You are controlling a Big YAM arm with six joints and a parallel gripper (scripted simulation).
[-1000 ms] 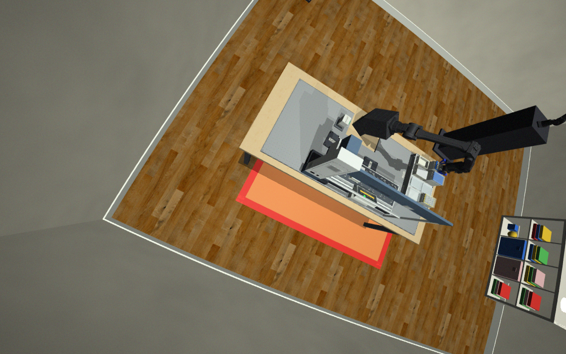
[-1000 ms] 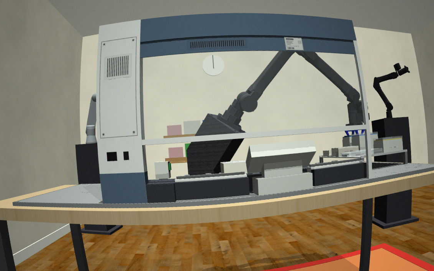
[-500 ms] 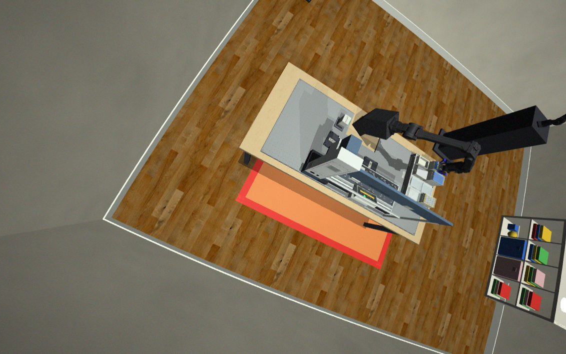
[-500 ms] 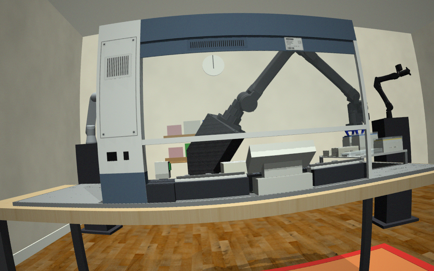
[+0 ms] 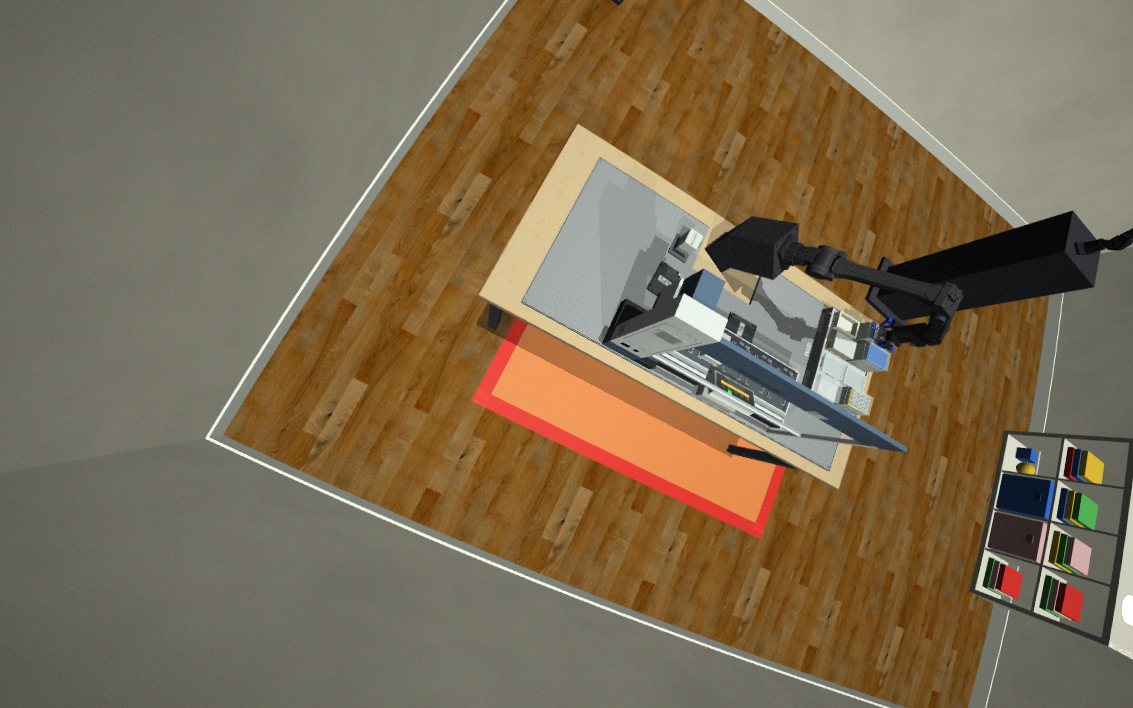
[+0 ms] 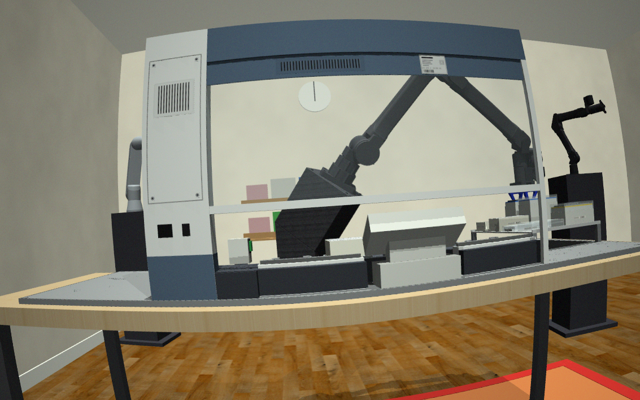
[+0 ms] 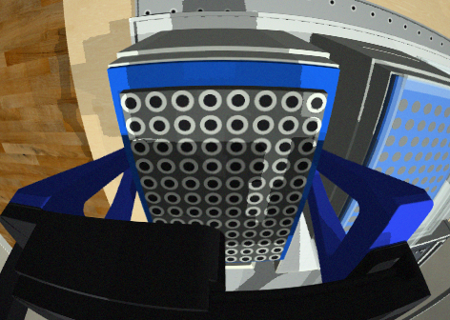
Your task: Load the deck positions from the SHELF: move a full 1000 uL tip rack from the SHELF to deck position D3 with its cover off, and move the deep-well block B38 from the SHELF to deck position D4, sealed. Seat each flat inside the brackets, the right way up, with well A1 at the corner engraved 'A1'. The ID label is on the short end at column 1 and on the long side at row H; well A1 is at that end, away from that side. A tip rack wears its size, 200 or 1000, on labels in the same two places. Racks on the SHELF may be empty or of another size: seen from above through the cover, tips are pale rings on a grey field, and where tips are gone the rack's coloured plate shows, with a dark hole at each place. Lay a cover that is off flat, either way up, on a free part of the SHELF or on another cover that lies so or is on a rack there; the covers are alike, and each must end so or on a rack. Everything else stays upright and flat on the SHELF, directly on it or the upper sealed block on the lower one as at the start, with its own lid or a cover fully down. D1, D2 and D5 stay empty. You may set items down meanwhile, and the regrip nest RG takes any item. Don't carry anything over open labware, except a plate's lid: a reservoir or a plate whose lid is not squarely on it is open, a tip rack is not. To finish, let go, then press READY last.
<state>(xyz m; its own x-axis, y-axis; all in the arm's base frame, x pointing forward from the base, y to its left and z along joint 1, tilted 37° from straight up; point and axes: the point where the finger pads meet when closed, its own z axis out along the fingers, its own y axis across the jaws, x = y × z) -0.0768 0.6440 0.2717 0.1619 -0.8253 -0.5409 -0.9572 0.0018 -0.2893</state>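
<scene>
My gripper is now 10 mm to the left of the blue tip rack and 10 mm short of it. From my hand the other things lie so: shelf label: 200 mm to the right, 200 mm ahead, 130 mm below; pale reservoir: 140 mm to the right, 60 mm below, 20 mm ahead; shelf: 170 mm ahead, 70 mm below, 40 mm to the right.
</scene>
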